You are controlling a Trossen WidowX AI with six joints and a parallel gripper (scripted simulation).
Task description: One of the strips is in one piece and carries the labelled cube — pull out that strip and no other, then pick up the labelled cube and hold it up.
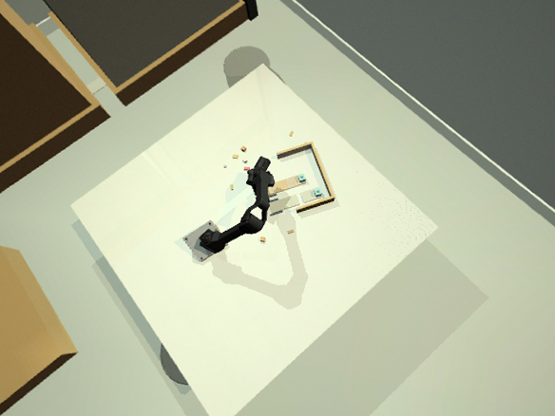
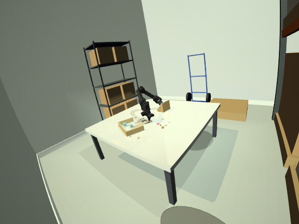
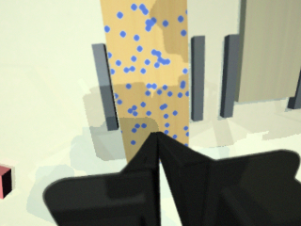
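Now: the pale strip 5 cm ahead of my gripper tip and 13 cm to the right of it.
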